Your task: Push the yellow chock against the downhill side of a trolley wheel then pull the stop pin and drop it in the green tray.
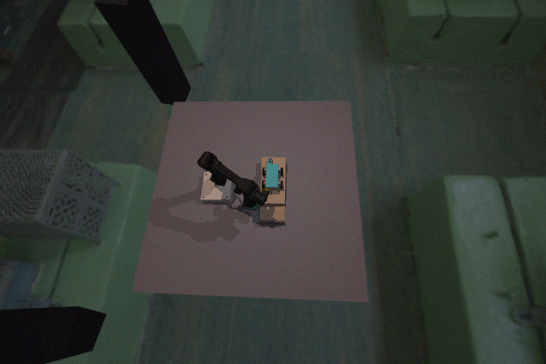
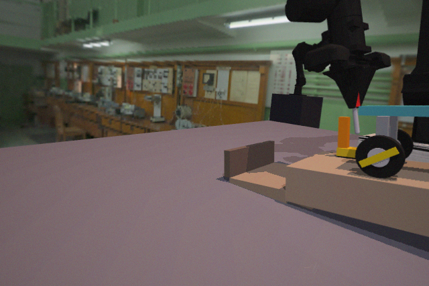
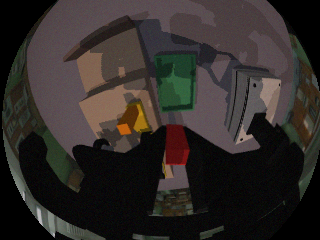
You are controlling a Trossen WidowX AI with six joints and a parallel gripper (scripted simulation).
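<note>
Now: gripper tip right at the red-headed stop pin. Also, from my gripper tip: trolley (130 mm to the left, 80 mm ahead, 30 mm below); then yellow chock (60 mm below, 50 mm ahead, 30 mm to the left); then tan ramp (130 mm to the left, 90 mm below, 80 mm ahead).
</note>
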